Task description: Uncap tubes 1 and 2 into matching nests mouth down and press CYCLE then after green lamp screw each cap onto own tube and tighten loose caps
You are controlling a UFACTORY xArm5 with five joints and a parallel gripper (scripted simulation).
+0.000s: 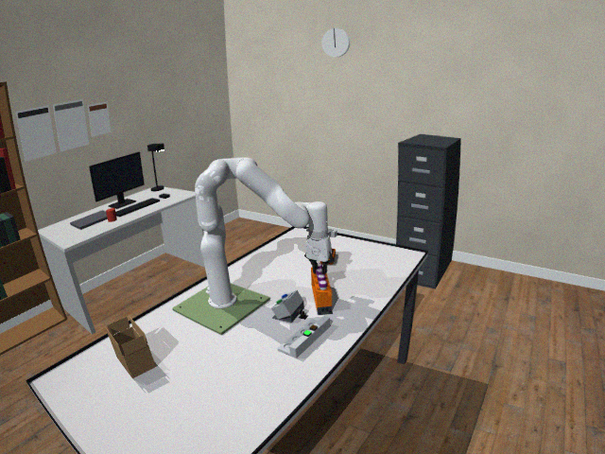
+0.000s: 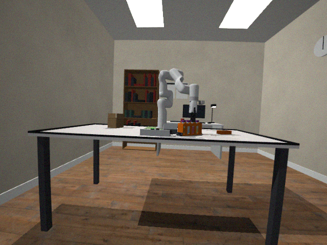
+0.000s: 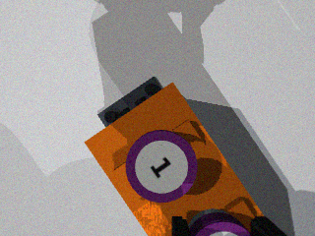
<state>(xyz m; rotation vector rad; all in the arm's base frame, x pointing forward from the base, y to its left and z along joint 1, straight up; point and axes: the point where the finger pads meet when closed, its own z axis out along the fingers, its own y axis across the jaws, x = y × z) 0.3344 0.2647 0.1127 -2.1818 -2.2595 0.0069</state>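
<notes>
Now: the purple cap marked 2 1 cm below my hand. The rest, counted from my hand: purple cap marked 1 (3 cm behind, 4 cm to the left, 1 cm below); cap 4 (6 cm ahead, 8 cm to the right, 1 cm below); blue cycle key (7 cm behind, 17 cm to the right, 6 cm below).
</notes>
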